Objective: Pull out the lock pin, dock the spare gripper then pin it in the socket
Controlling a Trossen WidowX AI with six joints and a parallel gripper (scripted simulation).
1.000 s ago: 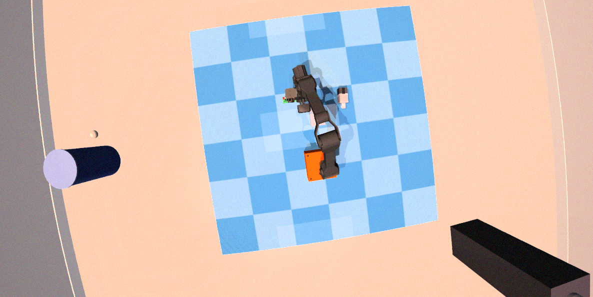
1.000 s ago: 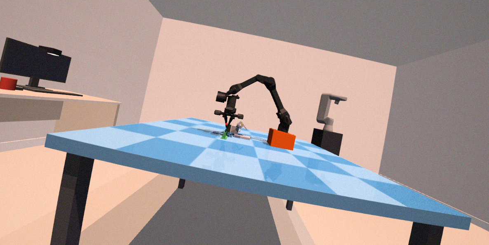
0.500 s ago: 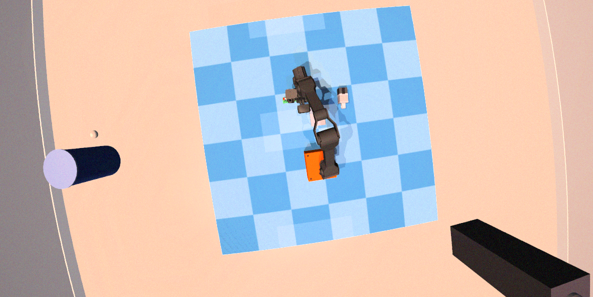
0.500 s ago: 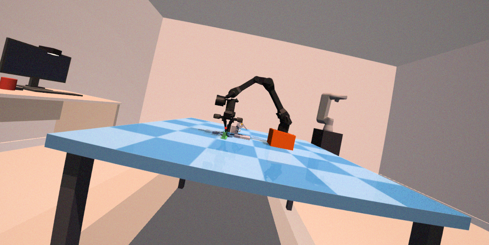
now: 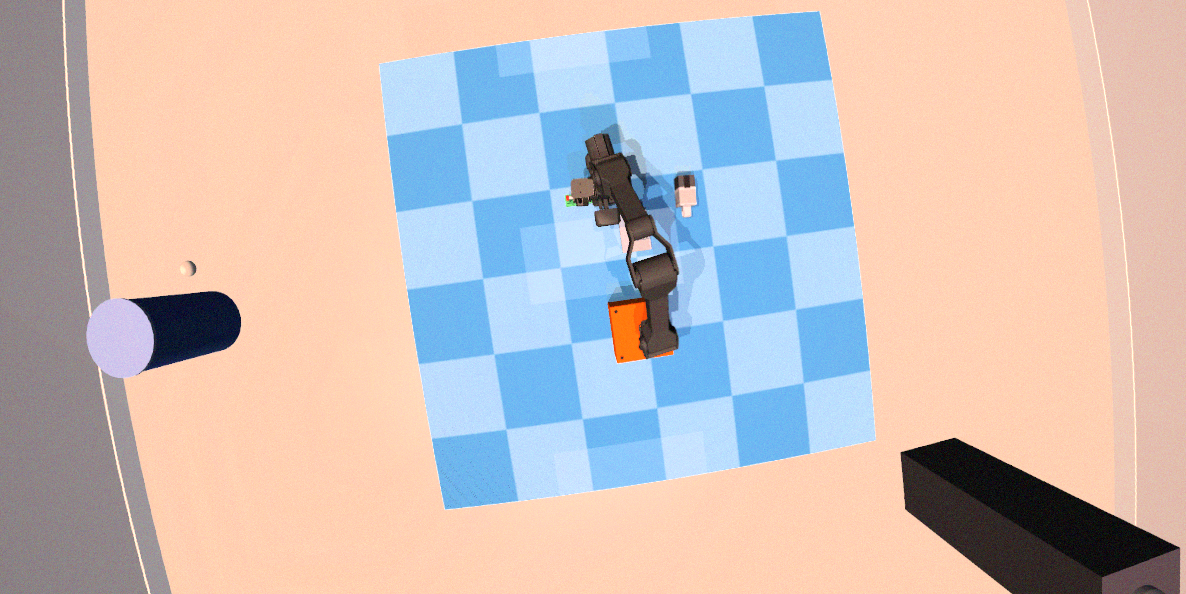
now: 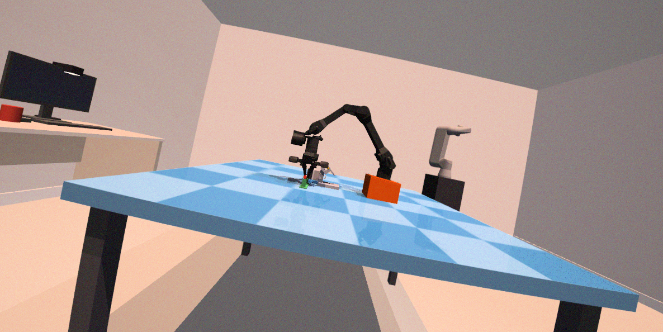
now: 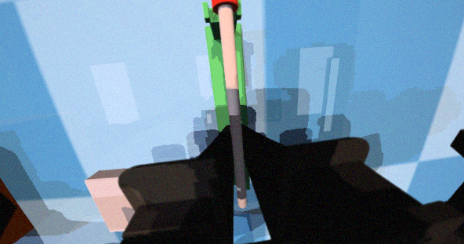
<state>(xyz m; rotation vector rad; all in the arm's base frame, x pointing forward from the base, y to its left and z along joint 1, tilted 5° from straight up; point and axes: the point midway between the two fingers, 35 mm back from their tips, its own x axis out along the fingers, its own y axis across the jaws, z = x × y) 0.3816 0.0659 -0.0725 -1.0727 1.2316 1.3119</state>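
Now: the green cradle 2 cm to the left of my gripper tip. Round my gripper tip: spare gripper (4 cm behind, 23 cm to the right, 1 cm above).
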